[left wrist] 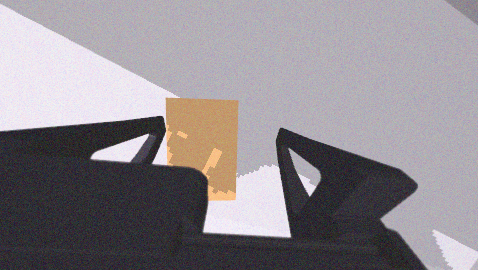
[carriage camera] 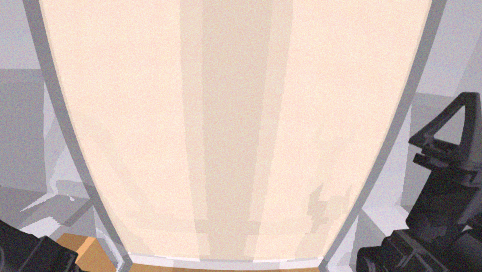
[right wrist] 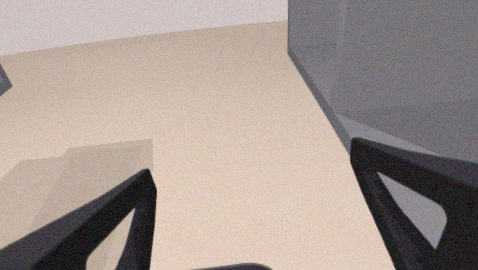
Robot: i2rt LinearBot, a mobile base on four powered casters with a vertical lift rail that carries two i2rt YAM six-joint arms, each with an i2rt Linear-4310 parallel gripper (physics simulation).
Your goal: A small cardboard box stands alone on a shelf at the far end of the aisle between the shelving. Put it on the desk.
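Frame: origin at the left arm's base, x ahead, y left, z up, level; centimetres.
Seen in the pictures: left gripper, fingertip midpoint: (left wrist: 222, 129); right gripper, fingertip midpoint: (right wrist: 251, 164).
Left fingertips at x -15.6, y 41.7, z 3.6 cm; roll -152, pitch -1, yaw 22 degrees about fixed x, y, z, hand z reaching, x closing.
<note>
A point is followed by its place in that frame.
The small cardboard box (left wrist: 202, 117) (carriage camera: 102, 256) stands upright on a pale shelf surface (left wrist: 245, 215) @(x -7.9, y 32.6, z -1.9 cm). In the carriage view part of it shows at the bottom left, beside the dark left arm. My left gripper (left wrist: 222, 129) @(x -15.6, y 41.7, z 3.6 cm) is open and empty. In the left wrist view the box appears ahead of its fingers, between the tips and nearer the left one; the near finger body hides its lower left part. My right gripper (right wrist: 251, 164) @(x 2.1, y -62.9, z 43.8 cm) is open and empty over the aisle floor, away from the box. I cannot identify the desk in these views.
Grey shelving (carriage camera: 65, 125) @(x 29.3, y 21.8, z 26.9 cm) (carriage camera: 395, 125) @(x 29.7, y -84.9, z 32.6 cm) lines both sides of the pale aisle floor (carriage camera: 135, 100) @(x 32.7, y -2.2, z 34.6 cm) (right wrist: 225, 100) @(x 32.7, y -60.6, z 106.5 cm). A wood-coloured strip (carriage camera: 225, 269) @(x 31.2, y -30.7, z -54.1 cm) shows at the bottom edge of the carriage view. A grey shelf unit (right wrist: 317, 92) @(x 28.9, y -84.9, z 98.7 cm) stands right of the right gripper.
</note>
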